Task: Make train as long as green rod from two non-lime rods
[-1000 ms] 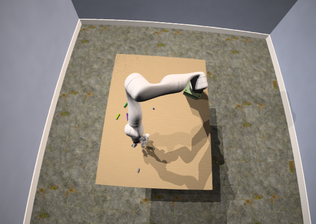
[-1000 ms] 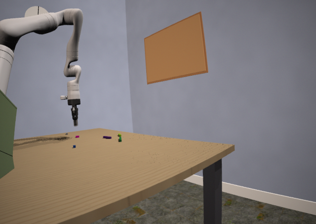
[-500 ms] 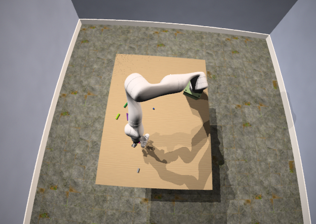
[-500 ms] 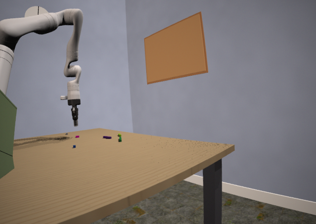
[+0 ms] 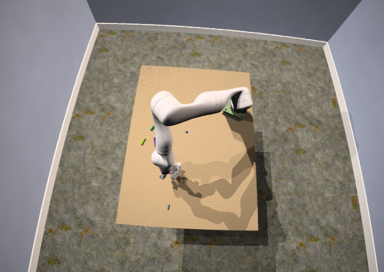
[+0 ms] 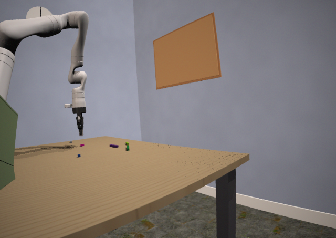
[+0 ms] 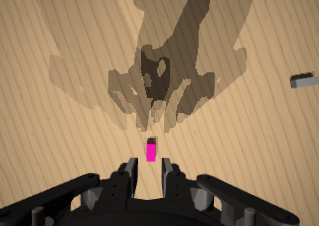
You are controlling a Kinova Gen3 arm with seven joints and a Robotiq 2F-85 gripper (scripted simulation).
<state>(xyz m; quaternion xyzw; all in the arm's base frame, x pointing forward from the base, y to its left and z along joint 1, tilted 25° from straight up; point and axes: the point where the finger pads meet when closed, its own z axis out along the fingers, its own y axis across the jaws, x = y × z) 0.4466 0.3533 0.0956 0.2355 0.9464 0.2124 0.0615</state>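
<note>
Now: hand 7 cm above the magenta rod. The rest, counted from my hand: lime rod 17 cm ahead, 21 cm to the right, 7 cm below; then purple rod 9 cm ahead, 20 cm to the right, 7 cm below; then grey rod 21 cm to the left, 7 cm below.
</note>
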